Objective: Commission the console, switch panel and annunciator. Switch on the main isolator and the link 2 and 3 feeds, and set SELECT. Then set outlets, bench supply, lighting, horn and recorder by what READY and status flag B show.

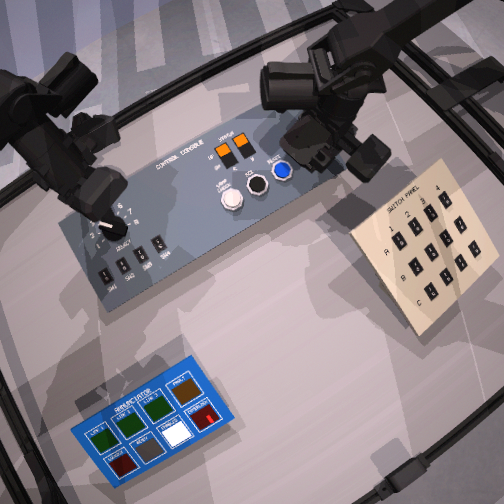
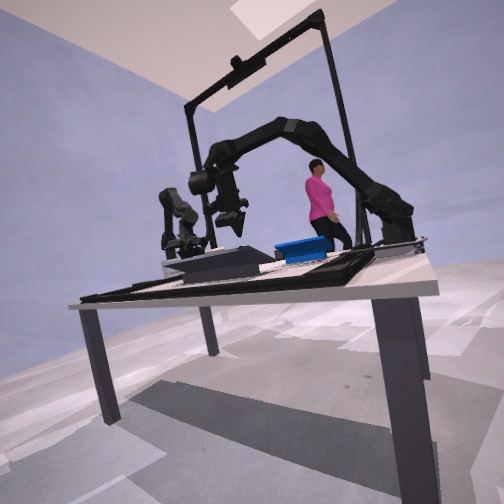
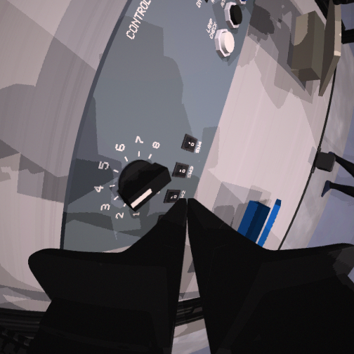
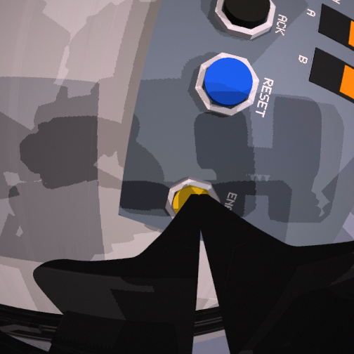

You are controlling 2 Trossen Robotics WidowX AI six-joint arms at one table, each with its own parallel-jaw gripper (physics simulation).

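Note:
The console (image 1: 190, 200) (image 2: 220, 261) has a black SELECT knob (image 1: 114, 229) (image 3: 143, 182); its white line lies toward the low numbers, exact number unclear. My left gripper (image 2: 241, 235) (image 3: 186, 204) is shut and empty, above the console beside the knob. My right gripper (image 4: 197, 199) is shut and empty, over a yellow button (image 4: 187, 196); contact cannot be told. Status flags A (image 1: 226, 155) and B (image 1: 244, 145) show orange in their upper halves. On the blue annunciator (image 1: 213, 395), READY (image 1: 148, 449) is grey, ENABLED (image 1: 176, 433) white; the link tiles are dark green. The beige switch panel (image 1: 387, 270) has three rows of rockers.
The white (image 1: 232, 199) (image 3: 226, 42), black (image 1: 257, 184) and blue (image 1: 282, 170) (image 4: 228, 81) buttons stand between the grippers. Rockers SW1 (image 1: 106, 276) to SW4 (image 1: 159, 244) lie below the knob. A black frame surrounds the table; a person in pink (image 2: 320, 197) stands behind it.

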